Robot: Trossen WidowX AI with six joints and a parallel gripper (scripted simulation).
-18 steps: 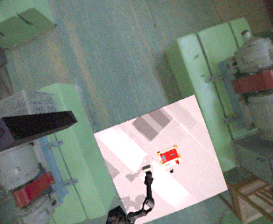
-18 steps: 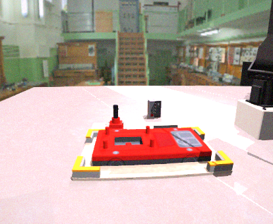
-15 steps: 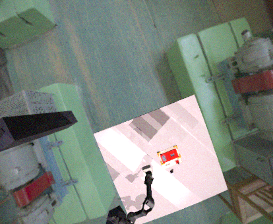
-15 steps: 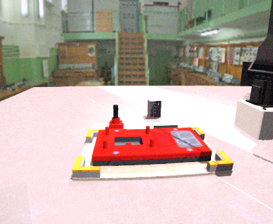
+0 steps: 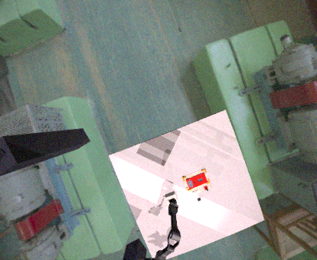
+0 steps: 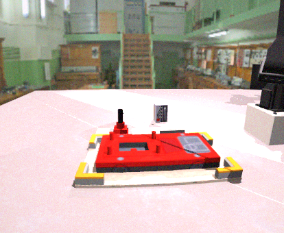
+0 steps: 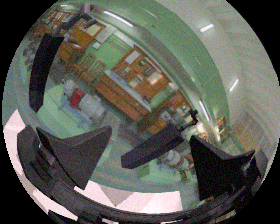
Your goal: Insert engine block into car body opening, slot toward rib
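Right now my gripper tip is 69 cm short of the engine block, 5 cm to the left of it and 35 cm above it.
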